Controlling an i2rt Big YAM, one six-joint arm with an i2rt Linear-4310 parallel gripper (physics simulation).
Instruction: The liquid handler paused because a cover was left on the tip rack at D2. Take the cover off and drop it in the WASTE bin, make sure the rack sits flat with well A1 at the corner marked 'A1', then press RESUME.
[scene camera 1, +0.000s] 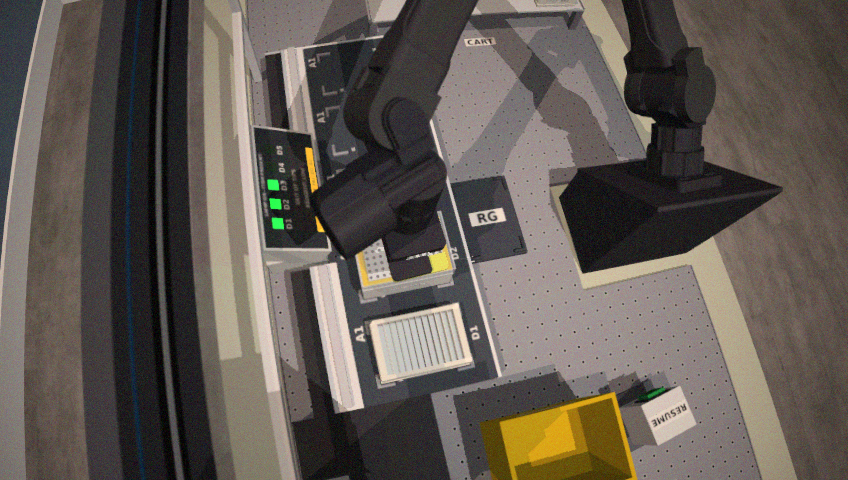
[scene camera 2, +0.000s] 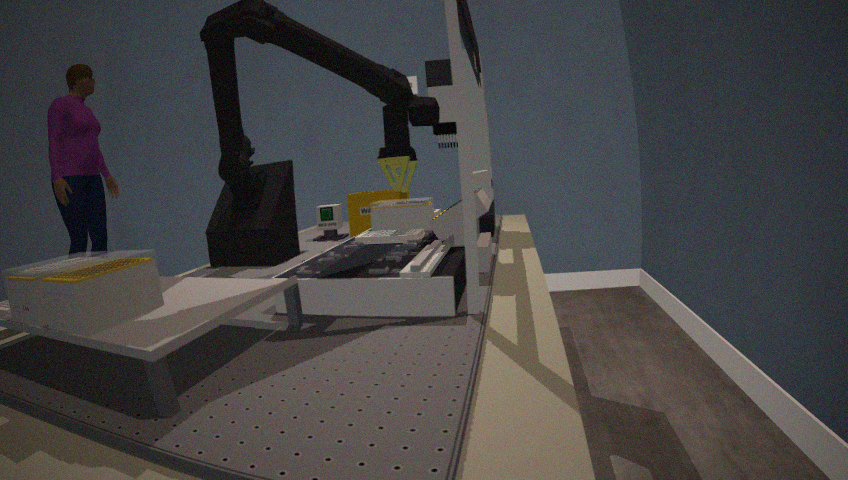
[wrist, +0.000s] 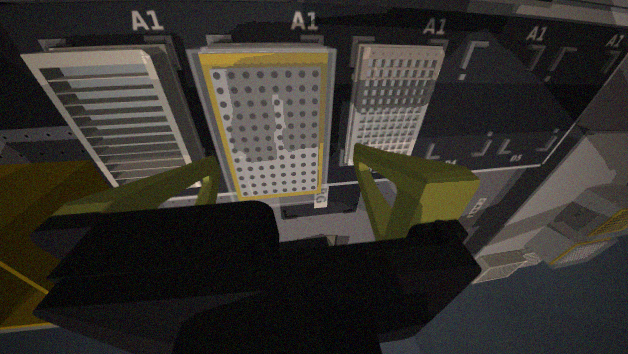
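The tip rack stands at D2, white and grey with a yellow deck. A clear cover sits over its top. The rack looks level; its short end faces the A1 mark. Which well is at that corner cannot be read. My gripper is open and empty above the rack, its yellow fingers to either side of it in the wrist view. The arm hides part of the rack in scene camera 1. The yellow WASTE bin and the RESUME box stand apart.
A slatted rack stands at D1 and a white plate at D3, beside the tip rack. A status screen and the machine's upright stand behind. The cart holds more racks.
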